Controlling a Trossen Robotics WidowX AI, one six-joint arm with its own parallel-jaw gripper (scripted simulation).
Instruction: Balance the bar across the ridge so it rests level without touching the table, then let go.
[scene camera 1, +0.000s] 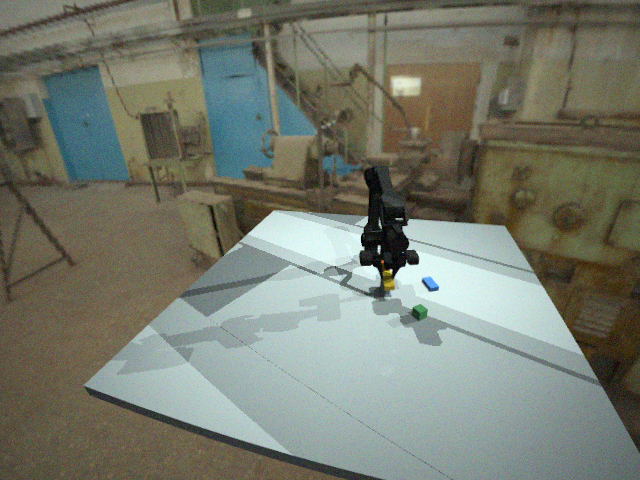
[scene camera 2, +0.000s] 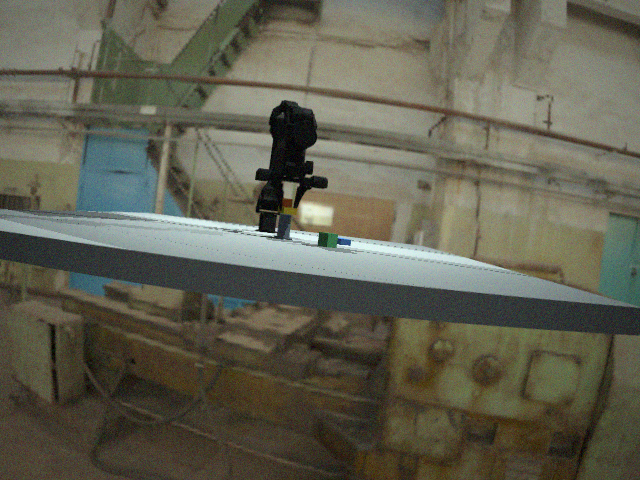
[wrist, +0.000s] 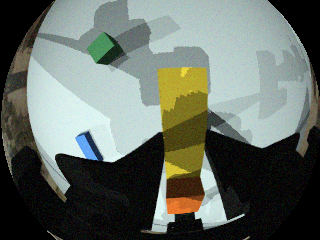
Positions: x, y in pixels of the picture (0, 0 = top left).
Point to the gripper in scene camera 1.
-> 387, 279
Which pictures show the gripper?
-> Scene camera 1, scene camera 2 and the wrist view: all of them.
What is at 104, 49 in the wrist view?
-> A green cube.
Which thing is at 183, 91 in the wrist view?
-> A bar.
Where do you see the gripper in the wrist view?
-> At 183, 135
